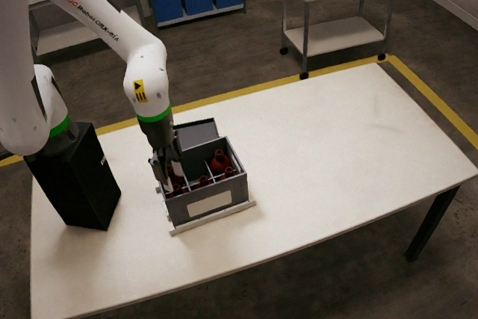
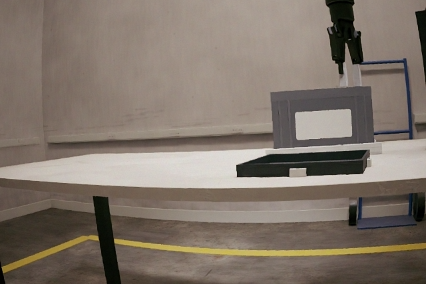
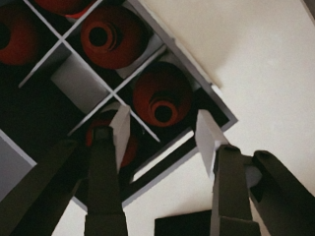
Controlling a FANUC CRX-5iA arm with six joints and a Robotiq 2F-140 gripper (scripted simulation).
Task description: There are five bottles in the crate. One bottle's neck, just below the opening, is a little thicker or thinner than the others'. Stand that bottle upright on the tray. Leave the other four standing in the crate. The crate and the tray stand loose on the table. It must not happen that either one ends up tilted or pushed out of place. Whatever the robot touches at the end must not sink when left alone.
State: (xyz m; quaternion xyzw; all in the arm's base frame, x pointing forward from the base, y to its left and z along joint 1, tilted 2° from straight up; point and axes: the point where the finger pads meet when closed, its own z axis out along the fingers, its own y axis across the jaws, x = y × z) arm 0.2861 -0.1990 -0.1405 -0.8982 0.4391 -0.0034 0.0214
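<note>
The bottle is 130 mm below my hand, 90 mm to the left of it and 10 mm ahead of it. Round my hand: crate: 130 mm below, 90 mm ahead, 30 mm to the left; dark tray: 310 mm to the left, 200 mm below, 160 mm ahead.
</note>
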